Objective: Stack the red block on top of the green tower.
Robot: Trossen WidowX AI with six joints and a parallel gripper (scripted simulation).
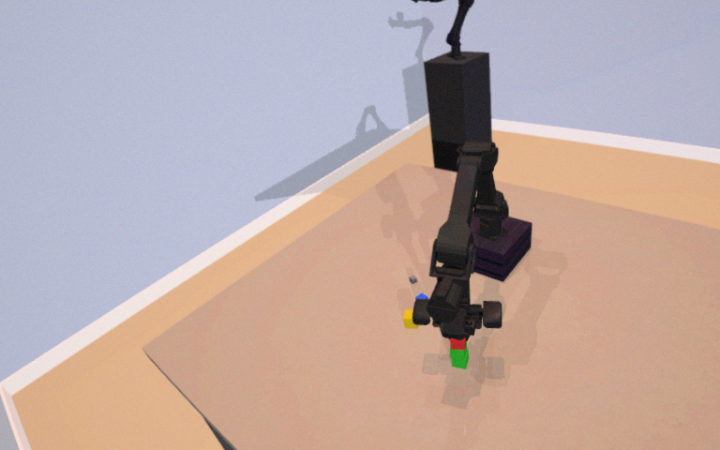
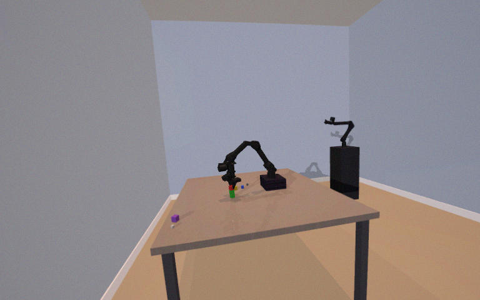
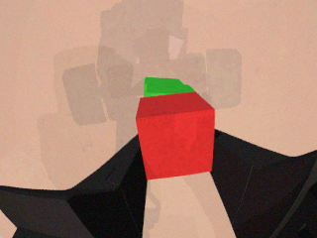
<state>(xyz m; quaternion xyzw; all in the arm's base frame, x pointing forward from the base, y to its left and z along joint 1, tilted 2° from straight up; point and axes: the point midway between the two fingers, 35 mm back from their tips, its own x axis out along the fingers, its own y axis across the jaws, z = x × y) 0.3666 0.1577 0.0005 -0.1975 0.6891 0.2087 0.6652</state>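
Right now the red block is 1 cm ahead of my gripper tip and 1 cm above it. Also, from my gripper tip: blue block 20 cm to the right, 10 cm behind, 6 cm below; then yellow block 17 cm to the right, 6 cm below, 2 cm behind; then tiny grey cube 28 cm to the right, 15 cm behind, 7 cm below.
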